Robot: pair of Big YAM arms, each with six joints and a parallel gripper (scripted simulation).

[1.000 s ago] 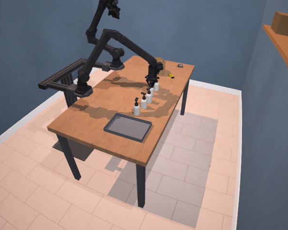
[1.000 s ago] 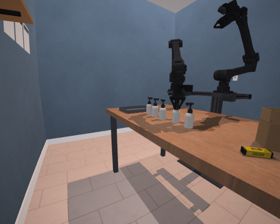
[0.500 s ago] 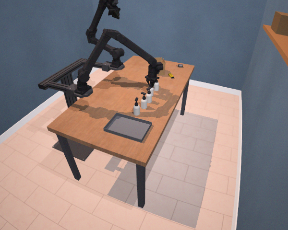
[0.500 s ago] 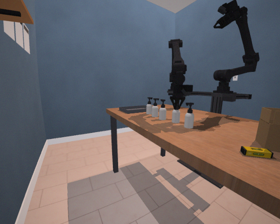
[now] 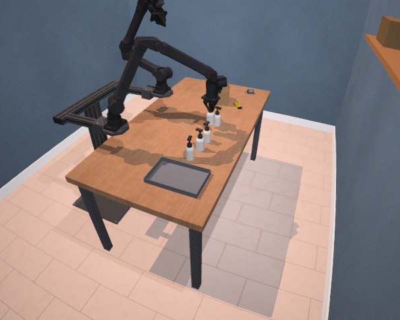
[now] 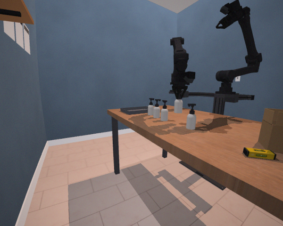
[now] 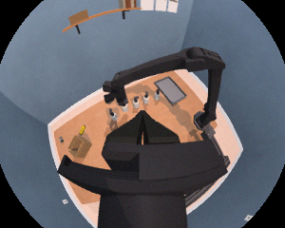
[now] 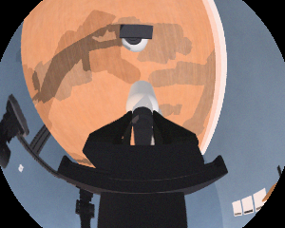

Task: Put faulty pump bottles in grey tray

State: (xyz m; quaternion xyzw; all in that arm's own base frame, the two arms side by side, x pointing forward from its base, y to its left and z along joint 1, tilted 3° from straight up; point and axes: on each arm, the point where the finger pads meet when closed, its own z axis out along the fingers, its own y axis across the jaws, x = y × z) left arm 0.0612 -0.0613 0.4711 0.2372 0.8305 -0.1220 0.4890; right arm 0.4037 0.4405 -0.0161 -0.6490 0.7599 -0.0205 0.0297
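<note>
Right now my right hand is 49 cm to the left of the grey tray, 16 cm above it and 2 cm short of it. The rest, counted from my right hand: dark object (75 cm to the left, 15 cm below, 7 cm ahead); yellow spirit level (45 cm to the left, 16 cm below, 5 cm ahead).
</note>
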